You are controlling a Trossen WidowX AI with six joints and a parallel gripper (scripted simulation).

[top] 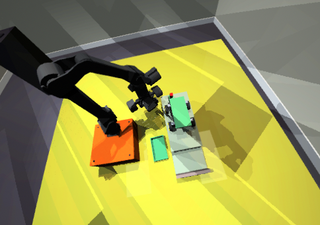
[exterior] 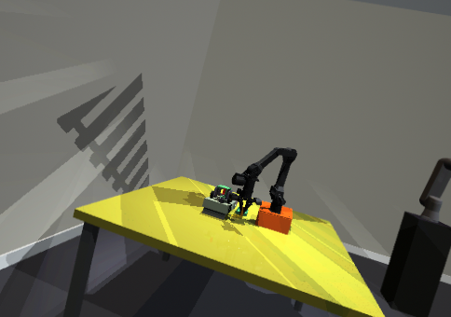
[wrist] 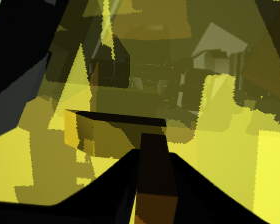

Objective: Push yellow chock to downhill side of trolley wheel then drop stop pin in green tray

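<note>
The trolley lies 16 cm ahead of my gripper tip, 11 cm to the right of it and 5 cm above it. Also, from my gripper tip: green tray 23 cm to the right, 7 cm below, 2 cm ahead; red-headed stop pin 14 cm ahead, 7 cm above, 1 cm to the right; yellow chock 2 cm ahead, 1 cm to the left, 1 cm below.
</note>
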